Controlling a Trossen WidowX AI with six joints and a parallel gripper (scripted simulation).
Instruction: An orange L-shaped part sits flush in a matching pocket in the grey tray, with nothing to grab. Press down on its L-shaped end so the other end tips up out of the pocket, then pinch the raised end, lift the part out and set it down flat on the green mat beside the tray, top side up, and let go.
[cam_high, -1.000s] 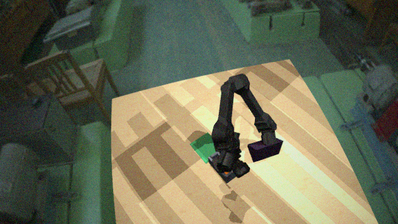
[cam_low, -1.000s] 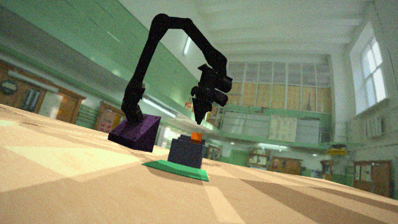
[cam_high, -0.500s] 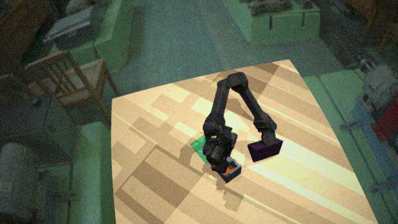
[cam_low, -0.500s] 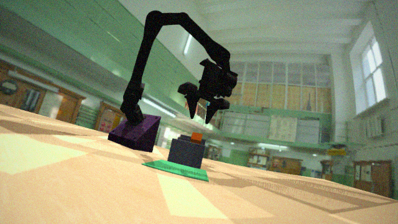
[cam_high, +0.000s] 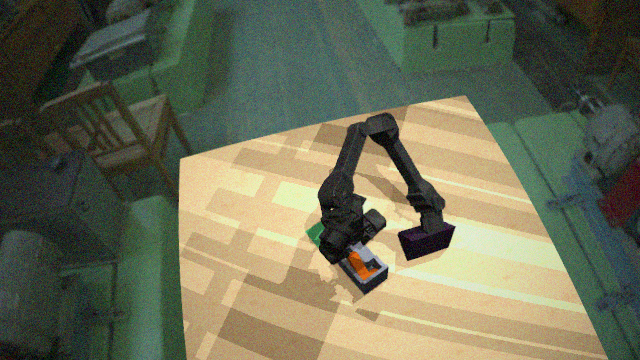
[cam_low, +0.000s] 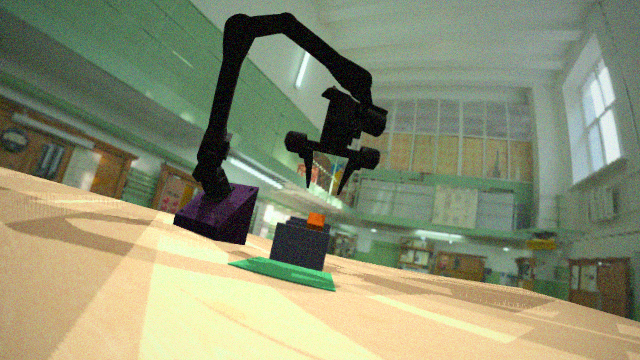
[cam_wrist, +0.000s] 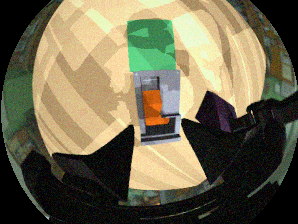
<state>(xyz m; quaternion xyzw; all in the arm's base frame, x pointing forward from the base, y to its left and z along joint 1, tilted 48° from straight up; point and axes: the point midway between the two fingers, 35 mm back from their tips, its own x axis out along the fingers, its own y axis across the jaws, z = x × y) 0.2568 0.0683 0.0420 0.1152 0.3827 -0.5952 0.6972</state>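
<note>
My gripper tip is now 100 mm above the orange L-shaped part, 30 mm past it and 20 mm to the right of it. From my gripper tip the other things lie so: green mat: 160 mm below, 140 mm to the right, 40 mm ahead.
</note>
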